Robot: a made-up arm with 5 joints.
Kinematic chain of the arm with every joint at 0, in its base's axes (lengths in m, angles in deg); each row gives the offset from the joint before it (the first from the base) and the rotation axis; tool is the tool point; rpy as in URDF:
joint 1: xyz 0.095 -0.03 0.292 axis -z
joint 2: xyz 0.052 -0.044 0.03 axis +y
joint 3: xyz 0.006 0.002 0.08 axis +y
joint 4: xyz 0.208 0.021 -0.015 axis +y
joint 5: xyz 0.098 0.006 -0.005 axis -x
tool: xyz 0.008 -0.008 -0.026 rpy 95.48 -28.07 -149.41
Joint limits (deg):
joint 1: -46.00..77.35
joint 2: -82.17..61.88
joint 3: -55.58..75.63
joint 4: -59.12..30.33
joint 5: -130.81..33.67
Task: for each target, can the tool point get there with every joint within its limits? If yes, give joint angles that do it. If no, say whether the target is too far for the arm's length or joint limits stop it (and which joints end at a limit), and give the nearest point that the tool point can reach.
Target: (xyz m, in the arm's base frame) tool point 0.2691 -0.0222 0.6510
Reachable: yes | joints -2.21 -43.40 -18.28 -8.70 -53.29
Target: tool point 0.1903 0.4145 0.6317
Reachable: no: too far | nearest point 0.3183 0.2188 0.5836 | short by 0.239 m
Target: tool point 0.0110 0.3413 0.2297
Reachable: no: joint limits stop it (at a limit: joint 1, joint 2, joint 3) | nearest point 0.0518 0.1128 0.2265 | short by 0.232 m
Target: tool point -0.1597 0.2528 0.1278
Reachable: no: joint limits stop it (at a limit: joint 2, joint 3) | nearest point -0.0031 0.0789 0.1944 | short by 0.243 m
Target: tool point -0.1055 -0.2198 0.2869
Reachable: no: joint limits stop it (at a limit: joint 2, joint 3, joint 4) | nearest point -0.0138 -0.1330 0.2335 | short by 0.137 m
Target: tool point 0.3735 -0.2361 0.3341
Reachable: yes | joints 32.25 -14.27 15.76 7.69 6.15
